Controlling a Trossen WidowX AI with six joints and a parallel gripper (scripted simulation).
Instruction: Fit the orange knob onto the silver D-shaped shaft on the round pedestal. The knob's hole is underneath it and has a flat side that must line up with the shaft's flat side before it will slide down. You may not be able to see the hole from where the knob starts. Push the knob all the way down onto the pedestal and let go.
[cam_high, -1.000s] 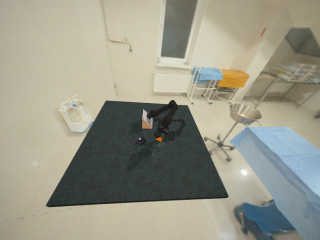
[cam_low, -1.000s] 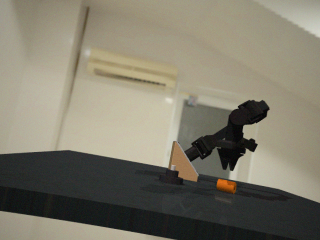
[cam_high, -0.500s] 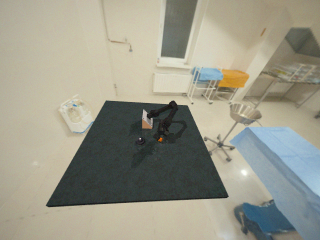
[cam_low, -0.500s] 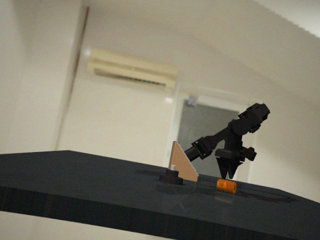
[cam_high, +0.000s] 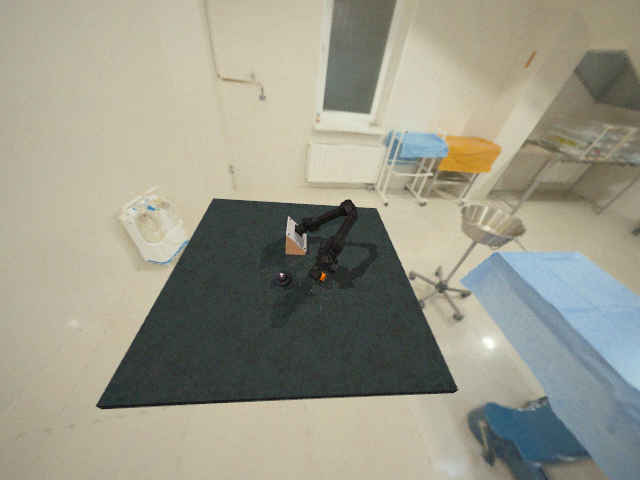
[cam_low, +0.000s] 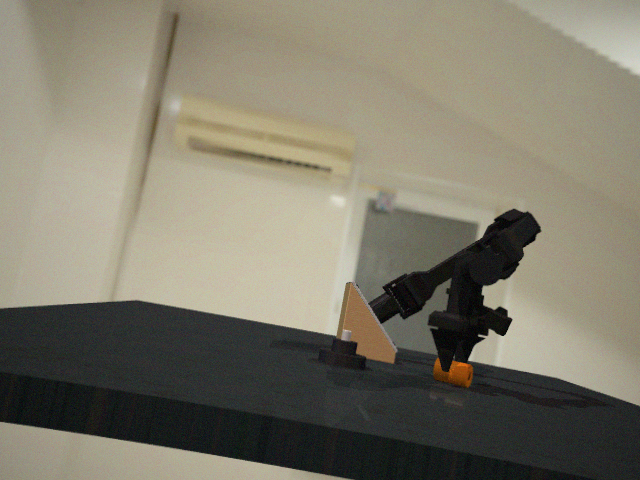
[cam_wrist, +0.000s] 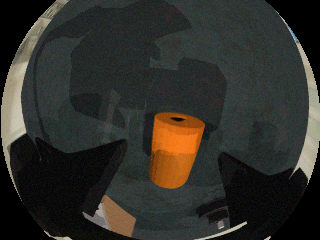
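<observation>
Now: the orange knob 1 cm behind my gripper tip and 1 cm to the right of it. The rest, counted from my gripper tip: round black pedestal (3 cm ahead, 20 cm to the right, 1 cm above).
</observation>
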